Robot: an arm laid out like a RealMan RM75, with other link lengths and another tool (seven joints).
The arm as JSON. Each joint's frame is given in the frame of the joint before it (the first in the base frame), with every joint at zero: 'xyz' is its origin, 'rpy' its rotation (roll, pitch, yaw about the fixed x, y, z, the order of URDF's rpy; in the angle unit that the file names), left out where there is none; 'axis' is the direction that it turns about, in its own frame. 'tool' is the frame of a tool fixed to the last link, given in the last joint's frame.
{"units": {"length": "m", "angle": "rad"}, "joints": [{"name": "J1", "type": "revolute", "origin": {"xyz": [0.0, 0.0, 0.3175]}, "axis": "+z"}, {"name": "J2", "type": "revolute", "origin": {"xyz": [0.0, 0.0, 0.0]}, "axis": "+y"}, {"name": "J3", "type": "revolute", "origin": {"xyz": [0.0, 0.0, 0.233]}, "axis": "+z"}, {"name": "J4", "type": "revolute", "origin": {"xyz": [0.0, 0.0, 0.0]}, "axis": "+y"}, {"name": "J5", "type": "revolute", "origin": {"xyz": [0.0, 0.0, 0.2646]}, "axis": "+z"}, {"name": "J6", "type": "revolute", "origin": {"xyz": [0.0, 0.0, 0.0]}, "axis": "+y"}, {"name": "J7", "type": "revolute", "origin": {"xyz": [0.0, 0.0, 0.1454]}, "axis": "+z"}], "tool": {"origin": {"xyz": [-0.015, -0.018, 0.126], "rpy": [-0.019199, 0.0, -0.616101]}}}
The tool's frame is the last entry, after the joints.
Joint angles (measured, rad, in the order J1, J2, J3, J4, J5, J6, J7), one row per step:
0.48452, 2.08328, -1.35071, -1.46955, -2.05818, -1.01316, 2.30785
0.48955, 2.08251, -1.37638, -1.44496, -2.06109, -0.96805, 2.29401
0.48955, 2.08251, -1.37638, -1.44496, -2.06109, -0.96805, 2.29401
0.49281, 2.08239, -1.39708, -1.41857, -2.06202, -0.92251, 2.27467
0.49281, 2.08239, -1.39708, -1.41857, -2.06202, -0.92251, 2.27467
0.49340, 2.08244, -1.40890, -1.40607, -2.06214, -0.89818, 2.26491
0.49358, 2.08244, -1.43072, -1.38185, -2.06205, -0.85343, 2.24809
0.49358, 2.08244, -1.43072, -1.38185, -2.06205, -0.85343, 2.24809
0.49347, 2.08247, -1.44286, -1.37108, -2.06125, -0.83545, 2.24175
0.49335, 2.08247, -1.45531, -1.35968, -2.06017, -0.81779, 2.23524
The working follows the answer.
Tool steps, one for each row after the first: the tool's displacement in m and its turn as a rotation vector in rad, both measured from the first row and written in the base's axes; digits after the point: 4 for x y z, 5 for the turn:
0.0012, 0.0048, -0.0068, 0.01482, -0.01047, 0.00469
0.0012, 0.0048, -0.0068, 0.01482, -0.01047, 0.00469
0.0044, 0.0101, -0.0121, 0.03357, -0.02104, 0.00798
0.0044, 0.0101, -0.0121, 0.03357, -0.02104, 0.00798
0.0060, 0.0125, -0.0149, 0.04364, -0.02657, 0.00988
0.0102, 0.0168, -0.0203, 0.06134, -0.03690, 0.01056
0.0102, 0.0168, -0.0203, 0.06134, -0.03690, 0.01056
0.0118, 0.0178, -0.0240, 0.06514, -0.04183, 0.01119
0.0137, 0.0186, -0.0280, 0.06810, -0.04713, 0.01157

Tool pose at each row, in the base's axes (x y z in m, rotation vector in rad; rounded; the steps above come from the unrounded poses):
0.0417, 0.5275, 0.0475, -2.46918, -0.19306, 0.24314
0.0429, 0.5323, 0.0407, -2.45600, -0.20443, 0.23003
0.0429, 0.5323, 0.0407, -2.45600, -0.20443, 0.23003
0.0460, 0.5376, 0.0354, -2.43891, -0.21429, 0.21570
0.0460, 0.5376, 0.0354, -2.43891, -0.21429, 0.21570
0.0477, 0.5401, 0.0326, -2.42967, -0.21965, 0.20827
0.0518, 0.5444, 0.0272, -2.41357, -0.22601, 0.19343
0.0518, 0.5444, 0.0272, -2.41357, -0.22601, 0.19343
0.0535, 0.5453, 0.0235, -2.41047, -0.22909, 0.18716
0.0554, 0.5461, 0.0195, -2.40824, -0.23196, 0.18046

